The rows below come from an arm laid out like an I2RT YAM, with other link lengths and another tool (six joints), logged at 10 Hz.
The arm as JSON. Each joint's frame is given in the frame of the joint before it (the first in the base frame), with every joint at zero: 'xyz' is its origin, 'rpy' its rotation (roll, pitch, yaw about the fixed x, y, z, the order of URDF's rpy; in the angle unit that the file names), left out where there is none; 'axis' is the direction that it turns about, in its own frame. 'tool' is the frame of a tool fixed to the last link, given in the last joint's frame.
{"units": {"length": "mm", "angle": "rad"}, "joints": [
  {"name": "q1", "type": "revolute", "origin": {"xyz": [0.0, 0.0, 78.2]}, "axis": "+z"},
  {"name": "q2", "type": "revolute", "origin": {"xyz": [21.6, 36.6, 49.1]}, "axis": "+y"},
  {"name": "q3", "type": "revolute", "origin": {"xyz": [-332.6, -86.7, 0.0]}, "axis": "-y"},
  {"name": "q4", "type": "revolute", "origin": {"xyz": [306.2, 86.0, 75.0]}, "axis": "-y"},
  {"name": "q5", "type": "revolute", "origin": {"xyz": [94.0, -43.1, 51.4]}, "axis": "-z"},
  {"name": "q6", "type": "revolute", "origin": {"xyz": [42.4, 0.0, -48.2]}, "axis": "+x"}
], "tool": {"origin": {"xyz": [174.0, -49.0, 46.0], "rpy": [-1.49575, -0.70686, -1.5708]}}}
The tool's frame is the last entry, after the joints.
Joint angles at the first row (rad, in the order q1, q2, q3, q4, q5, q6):
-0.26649 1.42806 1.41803 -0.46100 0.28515 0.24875
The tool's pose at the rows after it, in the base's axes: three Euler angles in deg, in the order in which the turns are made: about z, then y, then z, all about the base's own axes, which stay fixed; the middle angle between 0 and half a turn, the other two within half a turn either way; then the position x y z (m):
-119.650 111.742 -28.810 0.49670 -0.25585 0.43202
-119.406 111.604 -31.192 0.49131 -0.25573 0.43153
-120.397 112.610 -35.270 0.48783 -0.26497 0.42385
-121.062 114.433 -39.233 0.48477 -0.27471 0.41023
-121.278 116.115 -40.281 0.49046 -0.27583 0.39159
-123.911 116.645 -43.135 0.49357 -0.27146 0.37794
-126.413 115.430 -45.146 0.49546 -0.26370 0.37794
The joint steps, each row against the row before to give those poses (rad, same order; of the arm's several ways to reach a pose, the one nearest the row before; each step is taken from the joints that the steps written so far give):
0.00857 -0.02226 -0.01128 -0.00065 -0.02760 0.04991
0.01816 -0.00088 -0.00161 -0.00471 0.05344 0.03149
0.00565 0.02704 0.01459 -0.01824 0.06657 0.02593
0.00043 0.03529 0.01870 -0.03187 0.05479 0.03814
0.00546 0.02985 -0.00466 -0.00282 0.01333 0.02246
0.02945 0.02480 -0.01480 0.00748 0.06623 0.00823
0.03331 0.00673 -0.01559 0.02297 0.06583 -0.00925

